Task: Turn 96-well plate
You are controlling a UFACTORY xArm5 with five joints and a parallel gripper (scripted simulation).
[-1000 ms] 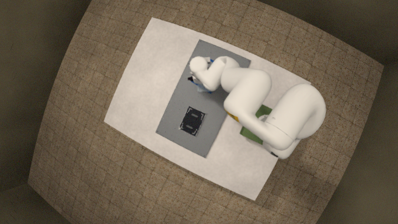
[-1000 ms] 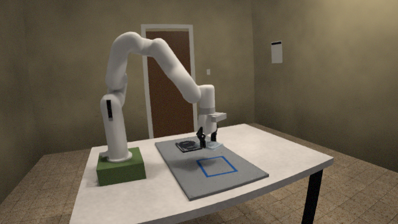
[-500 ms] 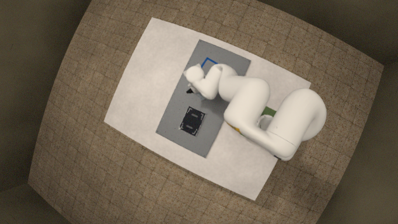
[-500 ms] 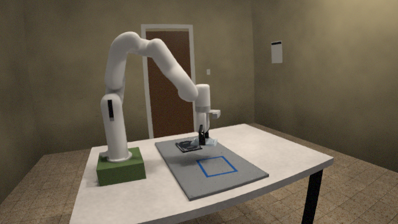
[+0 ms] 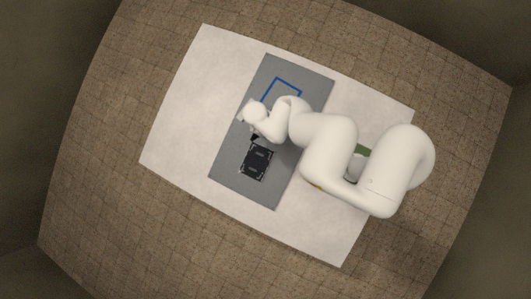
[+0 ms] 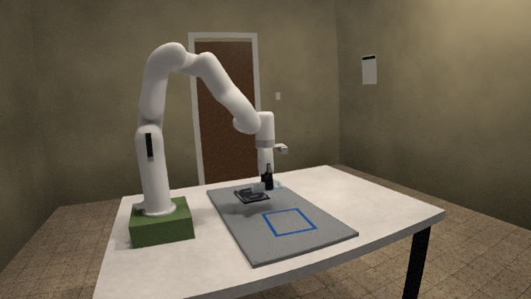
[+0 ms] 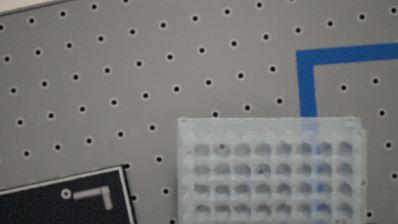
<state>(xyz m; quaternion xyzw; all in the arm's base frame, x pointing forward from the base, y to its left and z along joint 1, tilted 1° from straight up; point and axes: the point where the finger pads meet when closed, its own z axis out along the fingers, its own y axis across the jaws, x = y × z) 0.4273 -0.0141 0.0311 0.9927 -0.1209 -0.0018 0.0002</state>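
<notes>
Right now my hand is 1 cm past the plate nest, 17 cm to the right of it and 10 cm above it. Round my hand: 96-well plate (1 cm below).
</notes>
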